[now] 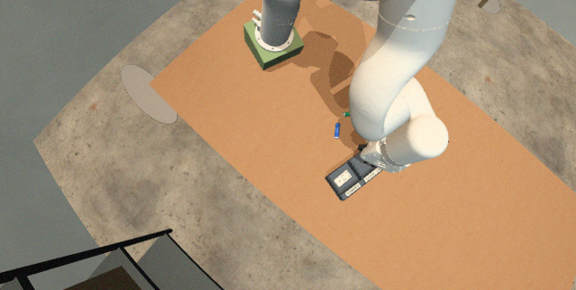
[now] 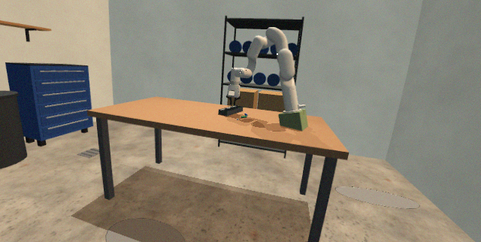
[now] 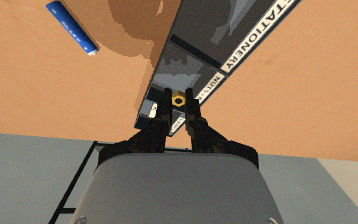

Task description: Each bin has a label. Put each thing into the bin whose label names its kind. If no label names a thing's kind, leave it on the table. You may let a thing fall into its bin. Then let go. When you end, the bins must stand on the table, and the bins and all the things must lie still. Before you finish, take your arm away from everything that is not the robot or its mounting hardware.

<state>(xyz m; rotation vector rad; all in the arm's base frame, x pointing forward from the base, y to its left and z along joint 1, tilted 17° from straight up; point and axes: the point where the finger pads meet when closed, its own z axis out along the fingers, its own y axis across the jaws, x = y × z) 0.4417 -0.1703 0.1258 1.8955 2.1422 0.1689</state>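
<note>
The brass nut is 2 cm below my hand. The rest, counted from my hand: blue battery 12 cm behind, 4 cm to the left, 7 cm below; dark three-part bin 1 cm ahead, 6 cm below; white domino 3 cm behind, 7 cm to the right, 7 cm below.
</note>
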